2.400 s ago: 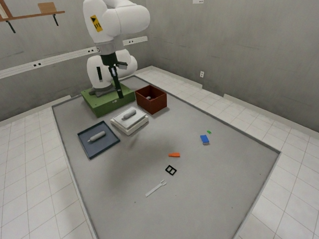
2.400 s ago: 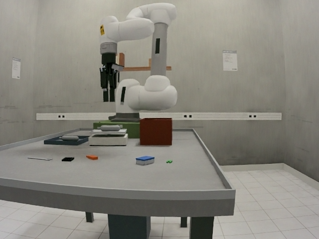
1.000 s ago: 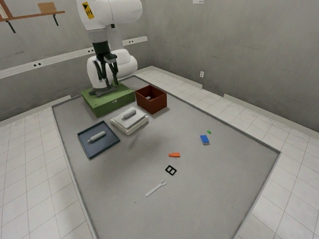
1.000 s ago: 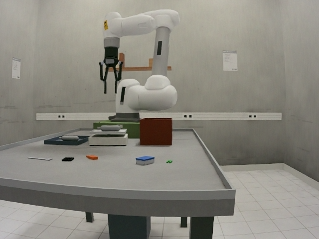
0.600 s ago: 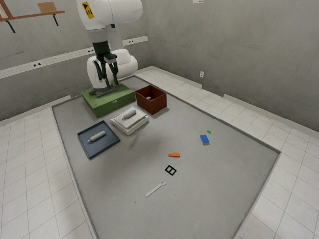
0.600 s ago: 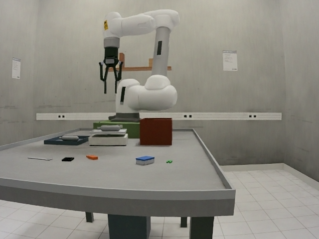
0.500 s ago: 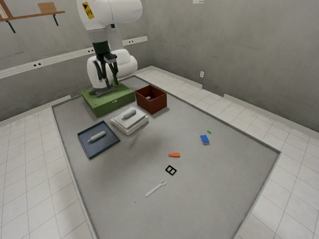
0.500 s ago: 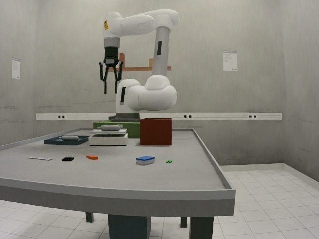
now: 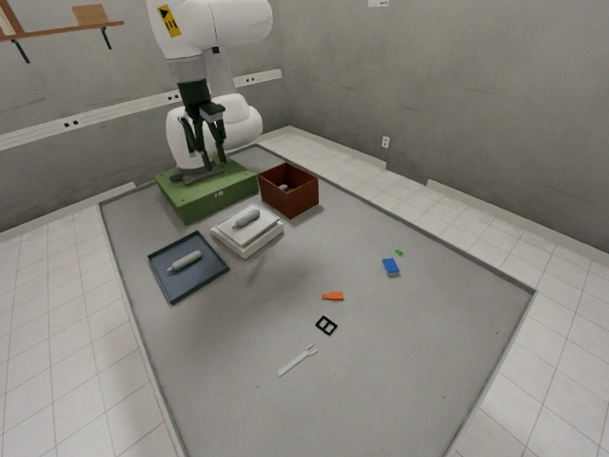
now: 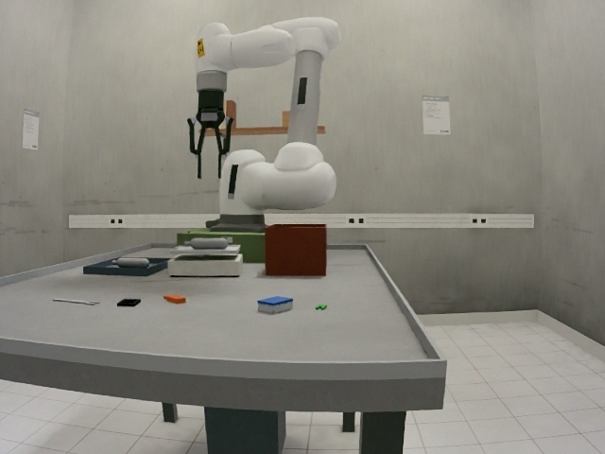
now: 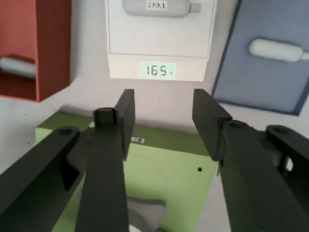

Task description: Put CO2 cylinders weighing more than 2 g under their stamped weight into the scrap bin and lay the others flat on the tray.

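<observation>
Right now the scale plate is 23 cm below my hand, 10 cm ahead of it and 2 cm to the left of it. Round my hand: grey CO2 cylinder (27 cm below, 21 cm to the left, 7 cm behind); then white scale (25 cm below, 8 cm ahead, 2 cm to the left); then red-brown scrap bin (25 cm to the left, 25 cm below, 1 cm ahead).
</observation>
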